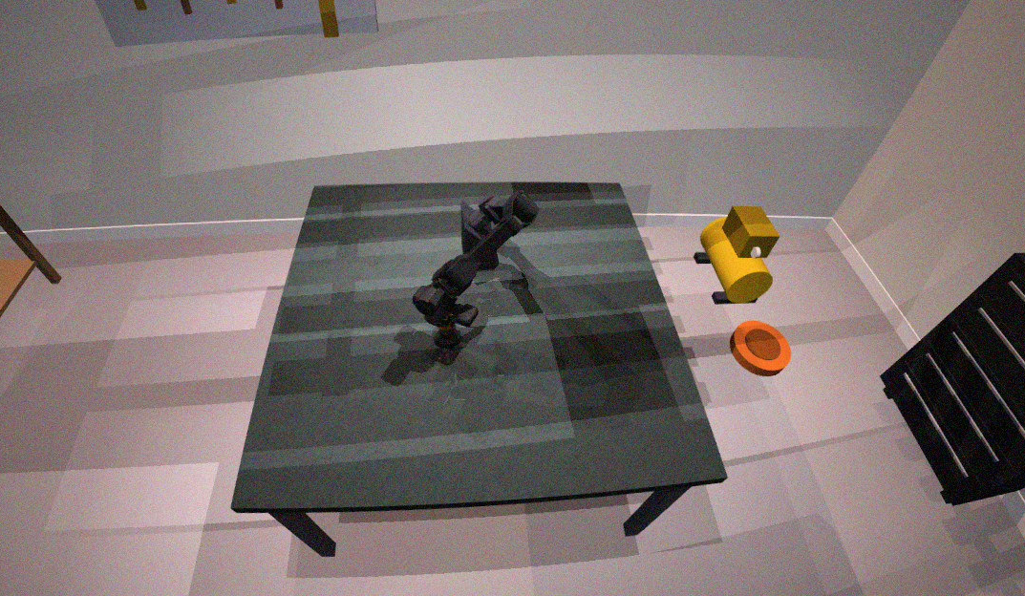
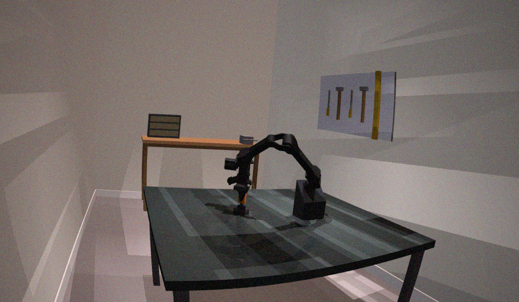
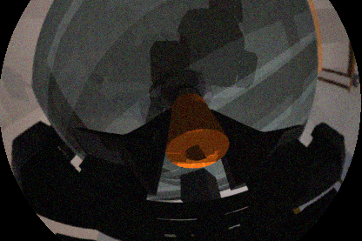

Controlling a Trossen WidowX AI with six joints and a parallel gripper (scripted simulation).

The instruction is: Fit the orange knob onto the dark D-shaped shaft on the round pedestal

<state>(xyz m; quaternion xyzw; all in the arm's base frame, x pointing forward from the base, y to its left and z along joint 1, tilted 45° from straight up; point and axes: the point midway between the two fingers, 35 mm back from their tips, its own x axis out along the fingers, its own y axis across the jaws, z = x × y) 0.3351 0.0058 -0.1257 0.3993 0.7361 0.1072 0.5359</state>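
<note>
My gripper tip is 2 cm below the orange knob. The rest, counted from my gripper tip: round pedestal: 4 cm below.
</note>
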